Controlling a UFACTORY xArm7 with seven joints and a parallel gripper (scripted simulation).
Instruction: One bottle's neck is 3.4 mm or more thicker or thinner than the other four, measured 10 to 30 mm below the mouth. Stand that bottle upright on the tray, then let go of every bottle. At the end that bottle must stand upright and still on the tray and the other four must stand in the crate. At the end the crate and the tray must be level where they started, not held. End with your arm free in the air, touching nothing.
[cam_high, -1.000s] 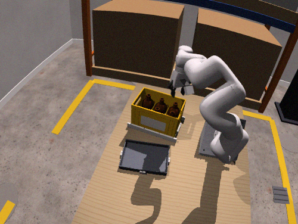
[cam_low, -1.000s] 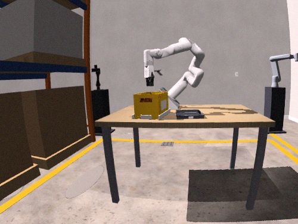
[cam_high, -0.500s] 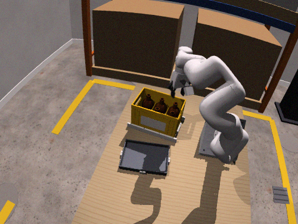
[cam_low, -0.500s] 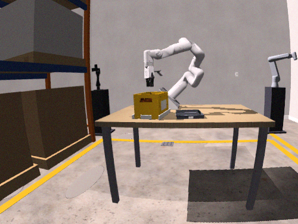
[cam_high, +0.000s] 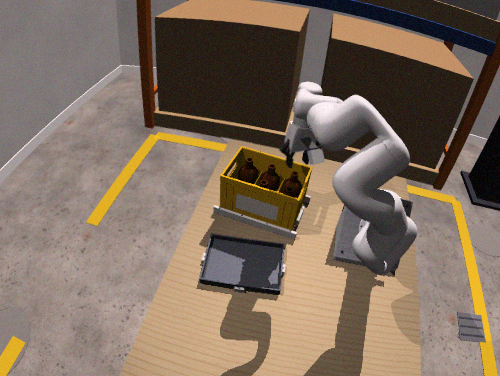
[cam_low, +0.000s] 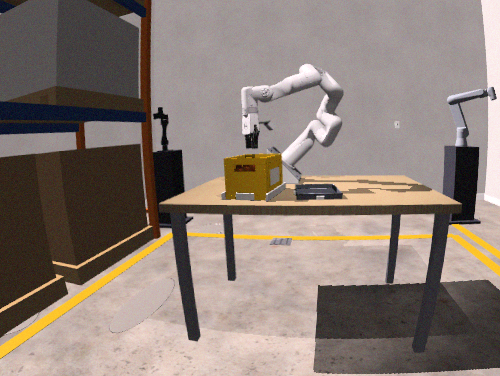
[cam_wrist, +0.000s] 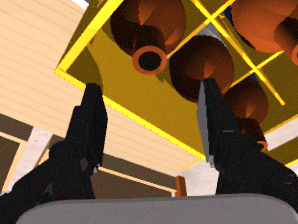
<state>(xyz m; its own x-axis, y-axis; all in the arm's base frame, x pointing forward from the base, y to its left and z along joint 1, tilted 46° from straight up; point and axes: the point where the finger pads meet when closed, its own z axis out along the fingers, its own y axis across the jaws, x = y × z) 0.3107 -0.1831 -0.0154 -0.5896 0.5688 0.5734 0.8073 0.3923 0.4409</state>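
Now: hand 14 cm above the yellow crate, 9 cm short of it and 3 cm to the right of it. Also, from my hand: dark grey tray: 31 cm to the left, 21 cm below, 10 cm ahead.
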